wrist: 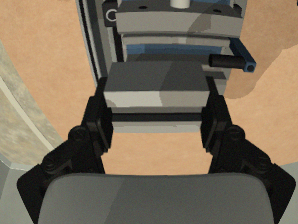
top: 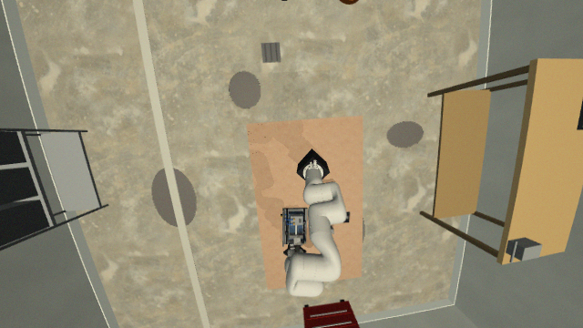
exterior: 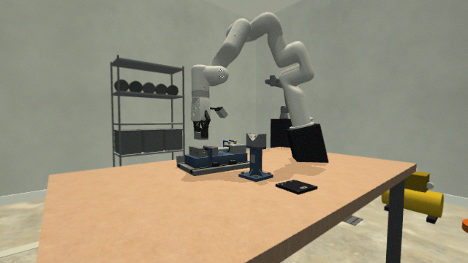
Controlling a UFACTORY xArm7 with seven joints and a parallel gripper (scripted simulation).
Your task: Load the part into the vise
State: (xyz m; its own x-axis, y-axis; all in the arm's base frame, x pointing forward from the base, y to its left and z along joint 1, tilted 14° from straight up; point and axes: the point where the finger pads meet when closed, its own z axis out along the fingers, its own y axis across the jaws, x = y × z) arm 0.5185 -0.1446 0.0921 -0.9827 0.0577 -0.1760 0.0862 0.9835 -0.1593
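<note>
My gripper is now right at the grey block. Round my hand: work stop (70 mm to the left, 60 mm below, 10 mm ahead); cylinder rod (80 mm behind, 70 mm below, 30 mm to the left); moving jaw (70 mm below, 30 mm behind, 20 mm to the left).
</note>
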